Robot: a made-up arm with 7 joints. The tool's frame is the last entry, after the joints.
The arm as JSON. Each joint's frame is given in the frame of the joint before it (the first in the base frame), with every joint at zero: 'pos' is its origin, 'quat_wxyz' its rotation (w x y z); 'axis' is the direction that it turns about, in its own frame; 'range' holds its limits. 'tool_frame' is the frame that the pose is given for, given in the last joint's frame.
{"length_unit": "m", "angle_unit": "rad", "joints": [
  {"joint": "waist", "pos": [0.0, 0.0, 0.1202], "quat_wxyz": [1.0, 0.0, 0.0, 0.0], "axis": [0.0, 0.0, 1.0], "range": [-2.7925, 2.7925]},
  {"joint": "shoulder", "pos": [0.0, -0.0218, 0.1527], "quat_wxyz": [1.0, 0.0, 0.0, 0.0], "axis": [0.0, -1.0, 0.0], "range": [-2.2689, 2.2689]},
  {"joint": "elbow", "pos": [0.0, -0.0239, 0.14], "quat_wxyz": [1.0, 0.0, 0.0, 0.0], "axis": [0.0, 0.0, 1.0], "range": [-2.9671, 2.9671]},
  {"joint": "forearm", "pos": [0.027, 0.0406, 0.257], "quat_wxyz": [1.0, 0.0, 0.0, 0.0], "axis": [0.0, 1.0, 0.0], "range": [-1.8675, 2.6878]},
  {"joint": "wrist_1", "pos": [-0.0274, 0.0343, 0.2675], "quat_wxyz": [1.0, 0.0, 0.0, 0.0], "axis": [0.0, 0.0, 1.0], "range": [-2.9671, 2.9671]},
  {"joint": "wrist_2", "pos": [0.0, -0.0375, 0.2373], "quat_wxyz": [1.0, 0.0, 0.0, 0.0], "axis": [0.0, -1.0, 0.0], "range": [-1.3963, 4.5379]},
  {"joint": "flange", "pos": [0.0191, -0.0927, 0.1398], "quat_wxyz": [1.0, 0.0, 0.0, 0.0], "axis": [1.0, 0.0, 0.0], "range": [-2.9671, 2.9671]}
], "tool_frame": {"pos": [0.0, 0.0, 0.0], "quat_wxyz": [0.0, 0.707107, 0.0, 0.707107]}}
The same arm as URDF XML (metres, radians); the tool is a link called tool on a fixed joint. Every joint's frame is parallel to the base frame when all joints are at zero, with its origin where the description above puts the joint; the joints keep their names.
<robot name="arm">
<joint name="waist" type="revolute"><parent link="base"/><child link="link1"/><origin xyz="0 0 0.1202" rpy="0 0 0"/><axis xyz="0 0 1"/><limit lower="-2.7925" upper="2.7925"/></joint>
<joint name="shoulder" type="revolute"><parent link="link1"/><child link="link2"/><origin xyz="0 -0.0218 0.1527" rpy="0 0 0"/><axis xyz="0 -1 0"/><limit lower="-2.2689" upper="2.2689"/></joint>
<joint name="elbow" type="revolute"><parent link="link2"/><child link="link3"/><origin xyz="0 -0.0239 0.14" rpy="0 0 0"/><axis xyz="0 0 1"/><limit lower="-2.9671" upper="2.9671"/></joint>
<joint name="forearm" type="revolute"><parent link="link3"/><child link="link4"/><origin xyz="0.027 0.0406 0.257" rpy="0 0 0"/><axis xyz="0 1 0"/><limit lower="-1.8675" upper="2.6878"/></joint>
<joint name="wrist_1" type="revolute"><parent link="link4"/><child link="link5"/><origin xyz="-0.0274 0.0343 0.2675" rpy="0 0 0"/><axis xyz="0 0 1"/><limit lower="-2.9671" upper="2.9671"/></joint>
<joint name="wrist_2" type="revolute"><parent link="link5"/><child link="link6"/><origin xyz="0 -0.0375 0.2373" rpy="0 0 0"/><axis xyz="0 -1 0"/><limit lower="-1.3963" upper="4.5379"/></joint>
<joint name="flange" type="revolute"><parent link="link6"/><child link="link7"/><origin xyz="0.0191 -0.0927 0.1398" rpy="0 0 0"/><axis xyz="1 0 0"/><limit lower="-2.9671" upper="2.9671"/></joint>
<joint name="tool_fixed" type="fixed"><parent link="link7"/><child link="tool"/><origin xyz="0 0 0" rpy="3.1416 -1.5708 0"/></joint>
<link name="base"/>
<link name="link1"/>
<link name="link2"/>
<link name="link3"/>
<link name="link4"/>
<link name="link5"/>
<link name="link6"/>
<link name="link7"/>
<link name="tool"/>
</robot>

